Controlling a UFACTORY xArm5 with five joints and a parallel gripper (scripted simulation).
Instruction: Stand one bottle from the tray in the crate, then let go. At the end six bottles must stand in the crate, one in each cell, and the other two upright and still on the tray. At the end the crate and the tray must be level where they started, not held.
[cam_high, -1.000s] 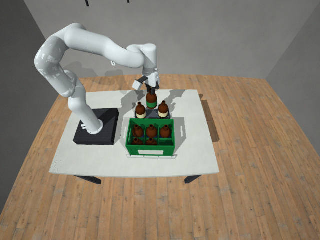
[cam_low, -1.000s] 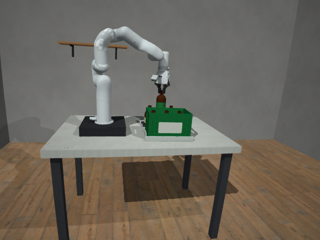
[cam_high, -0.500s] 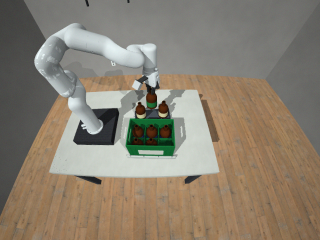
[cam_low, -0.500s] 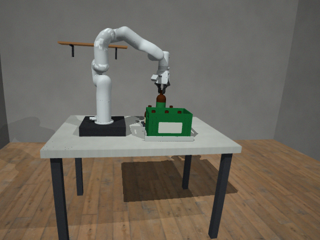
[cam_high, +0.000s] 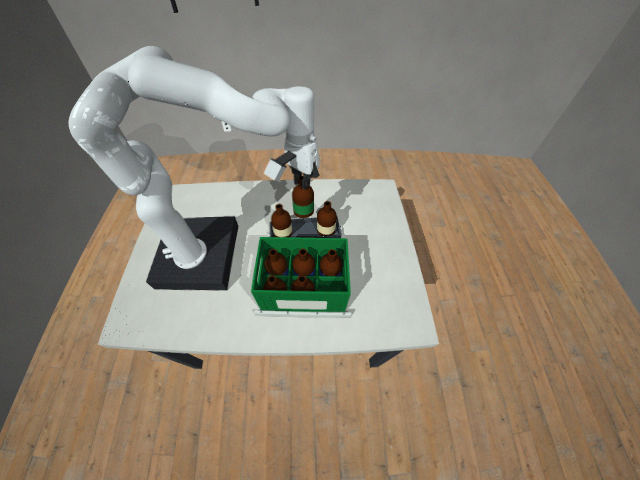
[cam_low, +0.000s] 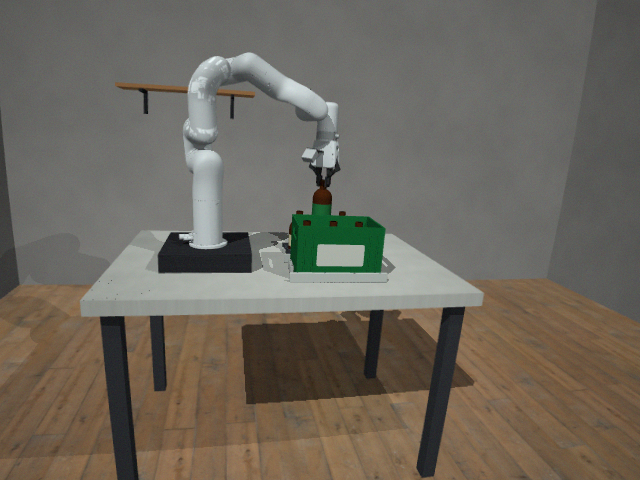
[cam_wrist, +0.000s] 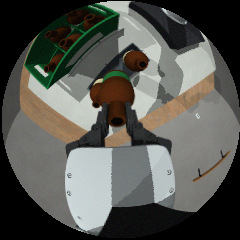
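My gripper is now 70 mm above the brown bottle. From my hand the other things lie so: green crate 50 mm behind, 240 mm to the right, 190 mm below; dark tray 260 mm below.
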